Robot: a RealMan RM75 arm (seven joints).
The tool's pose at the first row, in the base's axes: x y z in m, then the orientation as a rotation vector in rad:
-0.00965, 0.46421, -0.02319, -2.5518, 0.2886, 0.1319
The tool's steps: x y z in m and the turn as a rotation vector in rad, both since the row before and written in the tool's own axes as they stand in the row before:
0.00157, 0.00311, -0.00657, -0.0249, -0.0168, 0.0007
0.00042, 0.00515, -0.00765, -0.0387, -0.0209, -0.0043
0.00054, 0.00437, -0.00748, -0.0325, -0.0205, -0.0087
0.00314, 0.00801, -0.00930, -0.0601, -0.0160, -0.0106
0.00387, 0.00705, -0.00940, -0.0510, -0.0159, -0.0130
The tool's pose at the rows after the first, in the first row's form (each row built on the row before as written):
-0.00863, 0.45780, -0.01957, -2.5740, 0.2831, 0.1581
-0.00900, 0.44940, -0.01576, -2.6095, 0.2692, 0.1906
-0.00883, 0.44186, -0.01147, -2.6389, 0.2495, 0.2203
-0.00646, 0.43005, -0.00754, -2.6961, 0.2269, 0.2490
-0.00278, 0.41927, -0.00271, -2.7441, 0.2008, 0.2758

